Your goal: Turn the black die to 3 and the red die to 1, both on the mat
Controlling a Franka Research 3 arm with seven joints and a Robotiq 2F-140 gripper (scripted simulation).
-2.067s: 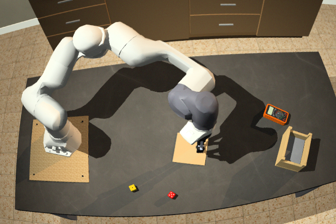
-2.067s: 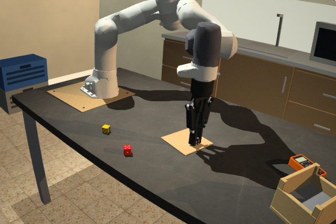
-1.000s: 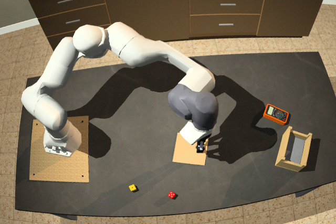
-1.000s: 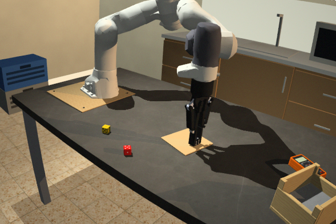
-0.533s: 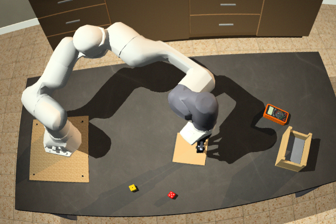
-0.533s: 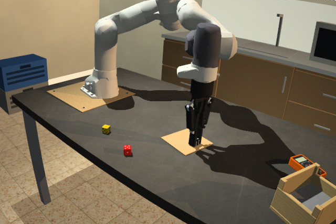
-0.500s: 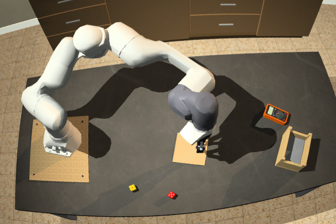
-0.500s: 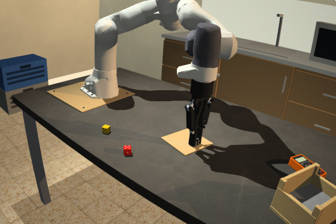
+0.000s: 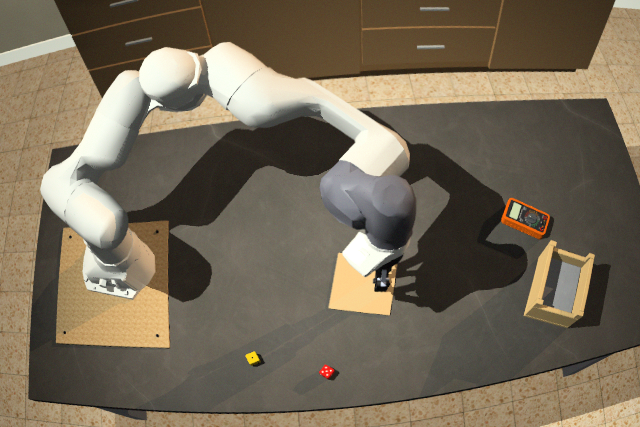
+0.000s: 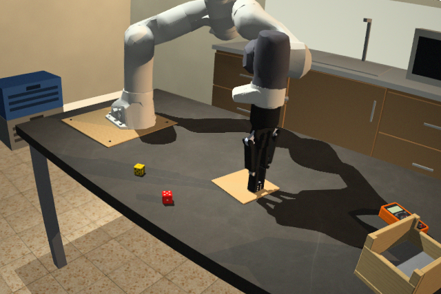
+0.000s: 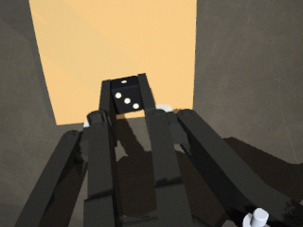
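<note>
My hand is 2 cm above the black die. Also, from my hand: yellow die 30 cm behind, 16 cm to the right, 3 cm below; tan mat 4 cm below, 4 cm behind, 1 cm to the left; red die 21 cm to the right, 14 cm behind, 3 cm below.
</note>
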